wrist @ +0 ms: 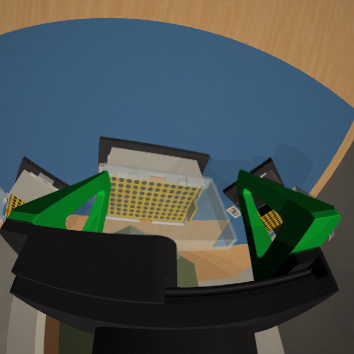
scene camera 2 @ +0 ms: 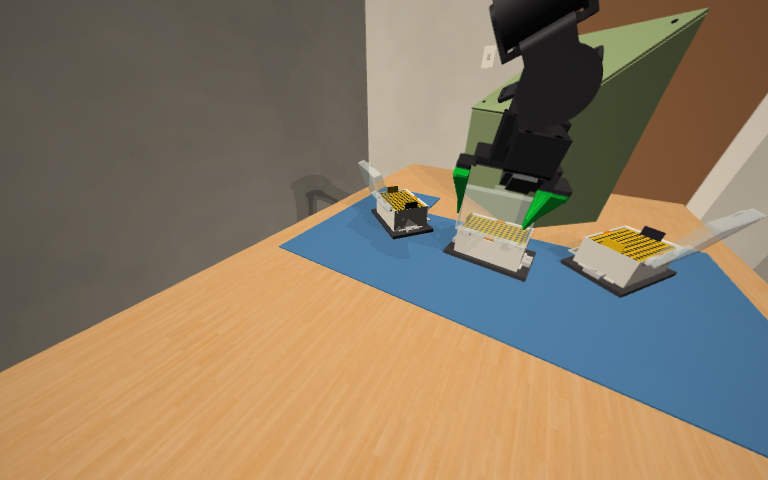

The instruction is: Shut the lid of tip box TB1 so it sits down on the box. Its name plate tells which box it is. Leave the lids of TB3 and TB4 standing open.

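Places are measured from the arm's base along level axes (x left, y back, z up), in millimetres.
Where they show: gripper, fingertip midpoint: (wrist: 173, 177) (scene camera 2: 489, 219).
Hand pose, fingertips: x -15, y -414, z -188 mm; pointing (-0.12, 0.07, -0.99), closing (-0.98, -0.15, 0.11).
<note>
Each offset is from my fingertips to the top centre of the thing. "pt": to the spot under its first point. Level surfaces: height alone.
Three tip boxes with yellow tip racks and clear lids standing open; I cannot read any name plate, so I cannot tell which is TB1. The middle box {dx +10, dy +108, dz -54 mm} (scene camera 2: 488, 252) (wrist: 155, 159) has its lid {pt dx -21, dy +37, dz +10 mm} (scene camera 2: 481, 202) (wrist: 221, 220) standing up. The left box in the scene view (scene camera 2: 386, 218) has its lid (scene camera 2: 371, 176) raised; its rack {dx -216, dy +139, dz -46 mm} (wrist: 271, 220) shows through my right finger in the wrist view. The right box in the scene view (scene camera 2: 597, 259), at the left in the wrist view (wrist: 36, 192), has its lid (scene camera 2: 710, 233) tilted outward. My gripper (scene camera 2: 491, 220) (wrist: 173, 177) is open and empty, above the middle box by its lid.
The boxes stand on dark bases on a blue mat {dz -120 mm} (scene camera 2: 453, 300) (wrist: 120, 90), which lies on a wooden table {dz -123 mm} (scene camera 2: 237, 362) (wrist: 250, 20). A large green block (scene camera 2: 611, 158) stands behind the middle box and the arm. A dark grey wall (scene camera 2: 181, 141) rises at the left.
</note>
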